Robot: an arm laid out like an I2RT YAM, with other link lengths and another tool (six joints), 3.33 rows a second.
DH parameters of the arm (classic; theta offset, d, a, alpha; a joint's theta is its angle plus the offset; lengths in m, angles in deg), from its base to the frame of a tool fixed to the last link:
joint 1: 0 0.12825 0.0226 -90
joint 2: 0 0 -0.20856 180
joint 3: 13.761 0 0.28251 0
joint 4: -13.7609 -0.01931 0.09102 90
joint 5: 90 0.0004 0 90
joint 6: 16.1 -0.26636 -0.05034 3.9
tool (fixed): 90 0.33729 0 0
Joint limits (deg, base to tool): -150..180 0..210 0..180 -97..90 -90..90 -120..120
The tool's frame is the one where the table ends.
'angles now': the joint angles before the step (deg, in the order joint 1, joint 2, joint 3, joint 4, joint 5, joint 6). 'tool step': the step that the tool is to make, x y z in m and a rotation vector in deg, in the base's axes. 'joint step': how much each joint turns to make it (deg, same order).
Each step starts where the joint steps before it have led.
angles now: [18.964, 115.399, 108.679, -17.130, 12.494, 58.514]
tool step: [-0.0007, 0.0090, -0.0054, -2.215, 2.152, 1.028]
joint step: [0.808, 0.988, 1.638, -3.114, 0.384, -1.373]
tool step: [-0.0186, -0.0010, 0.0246, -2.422, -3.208, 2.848]
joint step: [-0.014, -5.700, -4.183, 1.611, -1.192, -4.353]
